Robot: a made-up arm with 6 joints.
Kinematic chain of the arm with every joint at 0, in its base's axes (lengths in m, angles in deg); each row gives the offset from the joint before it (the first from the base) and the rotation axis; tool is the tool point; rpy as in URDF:
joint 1: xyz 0 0 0.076 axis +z
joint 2: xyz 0 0 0 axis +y
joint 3: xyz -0.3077 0 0.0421 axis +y
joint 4: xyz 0.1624 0 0.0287 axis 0.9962 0 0.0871
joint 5: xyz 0 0 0 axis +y
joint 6: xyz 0.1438 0 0.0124 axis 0.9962 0 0.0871
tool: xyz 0 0 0 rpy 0 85 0
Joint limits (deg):
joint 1: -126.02..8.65
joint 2: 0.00..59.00
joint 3: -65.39..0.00
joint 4: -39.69..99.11
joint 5: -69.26..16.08
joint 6: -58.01..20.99
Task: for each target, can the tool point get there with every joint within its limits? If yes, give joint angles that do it. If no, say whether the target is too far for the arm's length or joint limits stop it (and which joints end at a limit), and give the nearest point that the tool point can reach.
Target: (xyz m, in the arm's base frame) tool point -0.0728 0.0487 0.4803
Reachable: yes | joints -107.67 36.19 -58.20 53.11 -46.85 -24.48
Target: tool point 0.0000 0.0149 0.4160
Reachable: yes | joints -112.47 25.28 -36.66 4.07 -33.66 -18.57
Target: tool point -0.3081 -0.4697 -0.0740
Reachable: no: joint limits stop it (at a limit: joint 2, joint 3, joint 4, joint 5) | nearest point -0.0889 -0.1355 0.1300 | short by 0.449 m
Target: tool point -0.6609 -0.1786 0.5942
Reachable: no: too far | nearest point -0.3672 -0.0768 0.3707 | short by 0.383 m
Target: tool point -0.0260 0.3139 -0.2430
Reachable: no: joint limits stop it (at a limit: joint 1, joint 2, joint 3, joint 4, joint 5) | nearest point -0.0534 0.1530 0.1300 | short by 0.407 m
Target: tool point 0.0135 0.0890 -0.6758
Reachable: no: too far | nearest point 0.0339 0.0120 0.1016 | short by 0.781 m
